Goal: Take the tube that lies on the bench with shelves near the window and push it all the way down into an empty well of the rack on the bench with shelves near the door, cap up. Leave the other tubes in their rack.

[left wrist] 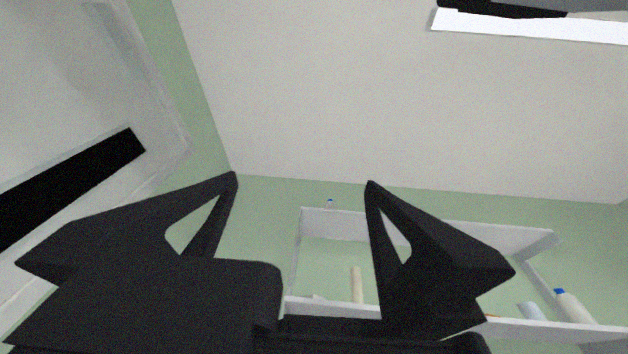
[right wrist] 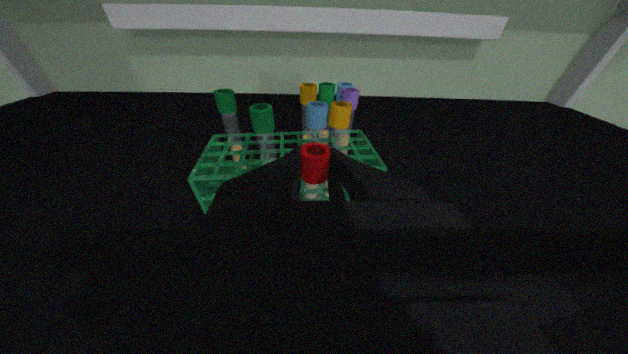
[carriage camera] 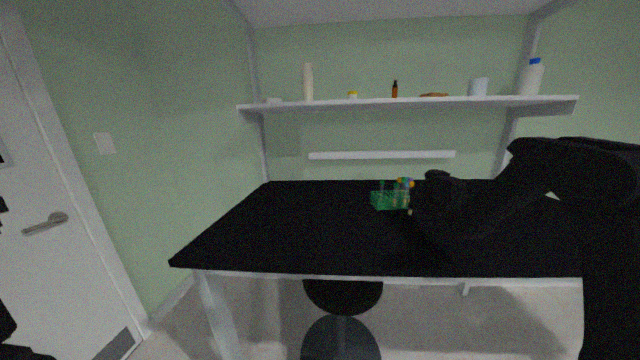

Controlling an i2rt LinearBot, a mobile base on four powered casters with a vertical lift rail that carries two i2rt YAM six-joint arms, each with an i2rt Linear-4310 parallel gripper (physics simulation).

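Frame: origin at the left arm's base, x ahead, y left, z up, level; centimetres.
Seen in the pictures: left gripper, fingertip midpoint: (left wrist: 301, 182); right gripper, fingertip midpoint: (right wrist: 314, 155) (carriage camera: 412, 190).
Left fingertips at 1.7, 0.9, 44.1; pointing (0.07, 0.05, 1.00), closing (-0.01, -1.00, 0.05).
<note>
A point is followed by its place in that frame, as x, y, z.
My right gripper (carriage camera: 414, 202) @(54.9, -65.9, 18.7) (right wrist: 314, 155) @(54.9, -65.9, 18.7) is shut on the red-capped tube, whose red cap (right wrist: 315, 164) @(52.9, -65.8, 19.4) points up between the fingers. A pale tip (carriage camera: 410, 212) @(53.1, -65.4, 10.2), apparently this tube's lower end, shows beside the rack in the carriage view. The green rack (carriage camera: 381, 201) (right wrist: 220, 177) stands on the black bench top. In the right wrist view the held tube is at the rack's near side, and the fingers hide part of the rack; whether the tube is over a well I cannot tell. Several capped tubes stand in the rack. My left gripper (left wrist: 301, 182) @(1.7, 0.9, 44.1) is open and empty, raised away from the bench.
The black bench top (carriage camera: 280, 230) @(44.4, -16.9, 8.2) has a shelf (carriage camera: 370, 102) @(73.2, -52.6, 52.3) above it with bottles and small containers. A white rail (carriage camera: 382, 155) @(99.2, -67.7, 25.1) runs along the wall behind. A round stool (carriage camera: 342, 297) @(39.8, -38.5, -17.2) is under the front edge. A door (carriage camera: 45, 200) @(49.7, 86.0, 17.6) is at the left.
</note>
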